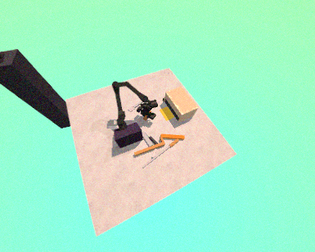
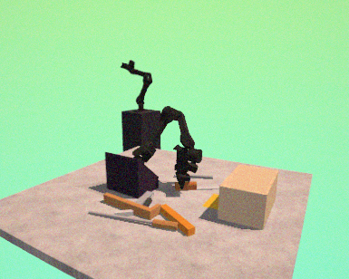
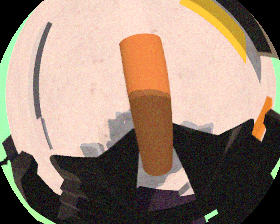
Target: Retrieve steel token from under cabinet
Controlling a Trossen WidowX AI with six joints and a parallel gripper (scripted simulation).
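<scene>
My gripper tip is 2 cm past the dark-handled tool and 22 cm to the left of it. Also, from my gripper tip: orange bar: 18 cm ahead, 27 cm to the right, 1 cm above.
</scene>
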